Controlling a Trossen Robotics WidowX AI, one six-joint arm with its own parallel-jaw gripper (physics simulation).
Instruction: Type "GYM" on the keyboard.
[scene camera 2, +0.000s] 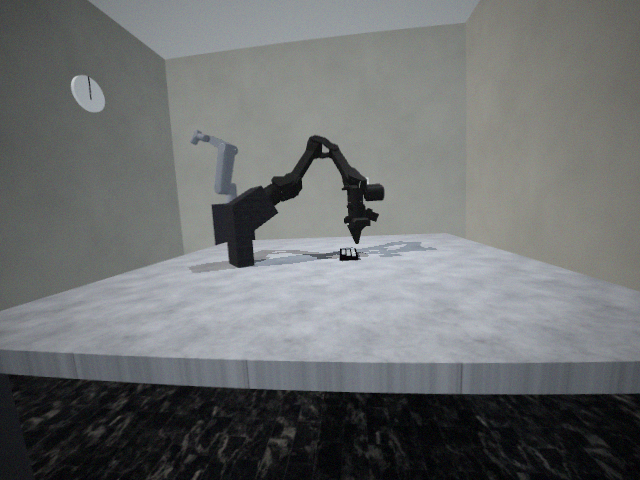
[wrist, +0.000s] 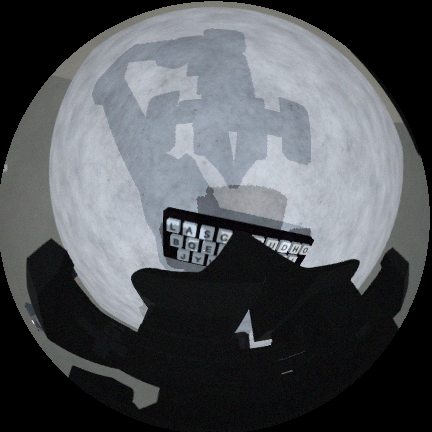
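Pixels of known places: gripper, fingertip midpoint: (scene camera 2: 356, 243) (wrist: 238, 235); arm's base at its link origin: (scene camera 2: 264, 200).
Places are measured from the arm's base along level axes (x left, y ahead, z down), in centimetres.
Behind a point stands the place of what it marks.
A small black keyboard (scene camera 2: 349, 257) {x 5.0, y 29.9, z 20.9 cm} (wrist: 240, 224) {x 15.8, y 29.0, z 20.9 cm} with white lettered keys lies on the table. In the wrist view its back row shows L, A, S, a key that looks like C or G, then U, D, H, O; the second row starts B, Q, E and the third J, Y. My gripper (scene camera 2: 356, 241) {x 16.5, y 29.0, z 18.0 cm} (wrist: 238, 235) {x 16.5, y 29.0, z 18.0 cm} is shut and empty, pointing down. In the scene view its tip is a little above the keyboard, apart from it. In the wrist view the fingers hide the middle and front of the keyboard, and no G or M key can be made out for certain.
The pale marbled table (scene camera 2: 320, 315) {x -40.3, y 40.2, z 22.0 cm} (wrist: 345, 130) {x 9.3, y 49.6, z 22.0 cm} carries the arm's black base (scene camera 2: 241, 248) {x -12.6, y -1.2, z 15.7 cm} to the left of the keyboard. A grey arm (scene camera 2: 224, 167) stands behind the base. A round white clock (scene camera 2: 87, 93) hangs on the left wall. The arm's shadow falls across the table around the keyboard.
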